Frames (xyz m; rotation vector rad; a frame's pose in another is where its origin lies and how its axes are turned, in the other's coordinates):
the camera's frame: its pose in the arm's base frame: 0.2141 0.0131 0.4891 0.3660 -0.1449 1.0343
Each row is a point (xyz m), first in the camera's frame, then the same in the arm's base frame.
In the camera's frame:
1: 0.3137 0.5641 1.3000
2: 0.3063 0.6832 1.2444
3: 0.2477 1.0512 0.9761
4: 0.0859 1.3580 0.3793
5: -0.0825 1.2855 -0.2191
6: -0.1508 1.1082 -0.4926
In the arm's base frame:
1: -0.0417 0.0533 1.9172
2: -0.1508 0.1219 1.8906
3: -0.5114 0.3401 1.7081
4: -0.8893 0.5658 1.1764
5: -0.9447 0.6133 0.5548
6: -0.8416 0.5762 0.2404

